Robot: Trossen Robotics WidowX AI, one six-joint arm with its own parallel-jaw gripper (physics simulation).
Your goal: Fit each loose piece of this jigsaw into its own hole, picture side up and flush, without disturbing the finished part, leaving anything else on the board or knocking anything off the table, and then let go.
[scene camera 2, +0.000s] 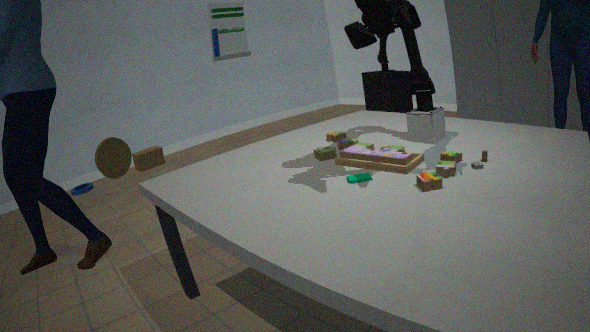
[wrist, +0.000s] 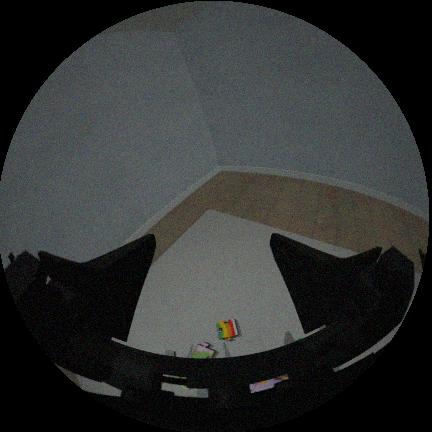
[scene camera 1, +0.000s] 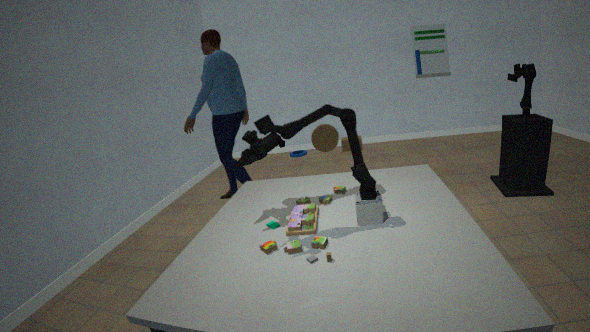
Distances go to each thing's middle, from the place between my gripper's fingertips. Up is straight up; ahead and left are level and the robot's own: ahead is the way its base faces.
My hand is 13 cm past the jigsaw board [scene camera 2: 418,158], 23 cm to the left of it and 36 cm above it.
